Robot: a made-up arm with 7 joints. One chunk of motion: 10 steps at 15 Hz.
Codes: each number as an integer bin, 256 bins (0 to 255) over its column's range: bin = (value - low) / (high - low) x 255, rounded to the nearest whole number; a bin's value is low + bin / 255 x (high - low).
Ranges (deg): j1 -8..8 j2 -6..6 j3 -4..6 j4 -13..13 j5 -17..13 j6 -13..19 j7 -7..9
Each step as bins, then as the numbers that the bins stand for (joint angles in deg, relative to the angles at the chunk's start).
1 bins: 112 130 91 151 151 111 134
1 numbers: -0.97 0.12 -0.43 2.40 0.76 0.93 1.41
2 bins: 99 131 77 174 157 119 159
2 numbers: -1.79 0.16 -0.98 4.74 1.47 1.93 2.98
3 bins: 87 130 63 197 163 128 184
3 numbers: -2.54 0.12 -1.53 7.09 2.18 3.06 4.55
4 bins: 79 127 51 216 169 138 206
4 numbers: -3.04 -0.02 -2.00 9.02 2.88 4.32 5.93
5 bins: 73 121 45 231 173 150 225
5 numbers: -3.42 -0.31 -2.24 10.55 3.35 5.82 7.12
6 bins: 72 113 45 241 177 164 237
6 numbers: -3.48 -0.68 -2.24 11.57 3.82 7.58 7.87
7 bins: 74 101 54 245 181 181 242
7 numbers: -3.36 -1.25 -1.88 11.98 4.29 9.71 8.18
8 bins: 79 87 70 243 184 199 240
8 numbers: -3.04 -1.91 -1.25 11.78 4.65 11.97 8.06
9 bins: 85 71 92 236 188 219 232
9 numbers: -2.67 -2.66 -0.39 11.06 5.12 14.48 7.56
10 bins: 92 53 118 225 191 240 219
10 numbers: -2.23 -3.51 0.63 9.94 5.47 17.12 6.74
